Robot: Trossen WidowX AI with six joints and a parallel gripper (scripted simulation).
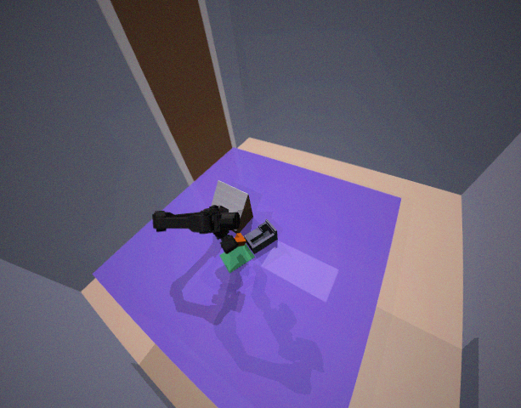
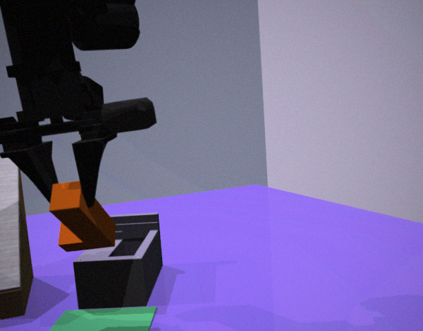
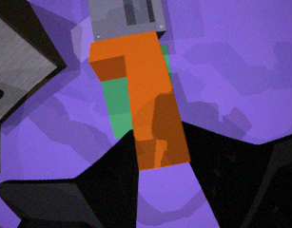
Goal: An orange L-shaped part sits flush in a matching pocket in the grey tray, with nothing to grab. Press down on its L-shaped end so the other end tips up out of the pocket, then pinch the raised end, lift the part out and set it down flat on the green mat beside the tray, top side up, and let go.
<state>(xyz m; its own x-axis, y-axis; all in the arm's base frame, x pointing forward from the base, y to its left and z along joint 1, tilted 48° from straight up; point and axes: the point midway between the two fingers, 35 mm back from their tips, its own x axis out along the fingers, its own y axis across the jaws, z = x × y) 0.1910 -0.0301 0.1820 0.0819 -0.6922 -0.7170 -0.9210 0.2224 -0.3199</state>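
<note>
Now: gripper tip 40 mm to the right of the orange L-shaped part and 30 mm above it. Also, from my gripper tip: green mat 10 mm to the left, 170 mm below.
</note>
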